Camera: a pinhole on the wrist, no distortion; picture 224 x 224 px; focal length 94.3 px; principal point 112.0 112.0 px. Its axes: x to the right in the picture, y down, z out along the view. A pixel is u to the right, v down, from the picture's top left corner.
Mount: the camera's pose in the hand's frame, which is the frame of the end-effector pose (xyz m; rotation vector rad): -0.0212 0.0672 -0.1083 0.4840 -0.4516 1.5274
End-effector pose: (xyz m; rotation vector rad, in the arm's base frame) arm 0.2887 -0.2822 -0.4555 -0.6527 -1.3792 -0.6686
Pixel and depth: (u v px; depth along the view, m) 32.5 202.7 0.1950
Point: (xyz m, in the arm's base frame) 0.1609 -0.4189 -0.6572
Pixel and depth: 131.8 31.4 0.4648
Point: 0.0242 -0.1257 -0.0418
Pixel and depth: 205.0 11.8 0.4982
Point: 0.1061 0.2567 0.1020
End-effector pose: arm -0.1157 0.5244 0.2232 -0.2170 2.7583 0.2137
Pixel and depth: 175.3 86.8 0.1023
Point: -0.1302 0.5913 0.2149
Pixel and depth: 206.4 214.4 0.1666
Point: 0.0915 0.6776 0.1929
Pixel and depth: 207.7 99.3 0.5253
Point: 0.0059 0.8360 -0.3491
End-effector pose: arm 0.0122 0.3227 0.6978 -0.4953 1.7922 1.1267
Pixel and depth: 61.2 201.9 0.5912
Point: 0.7807 0.1616 0.9022
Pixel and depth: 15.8 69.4 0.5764
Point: 0.4394 0.0168 0.1184
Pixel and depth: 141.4 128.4 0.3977
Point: 0.2352 0.5346 0.6996
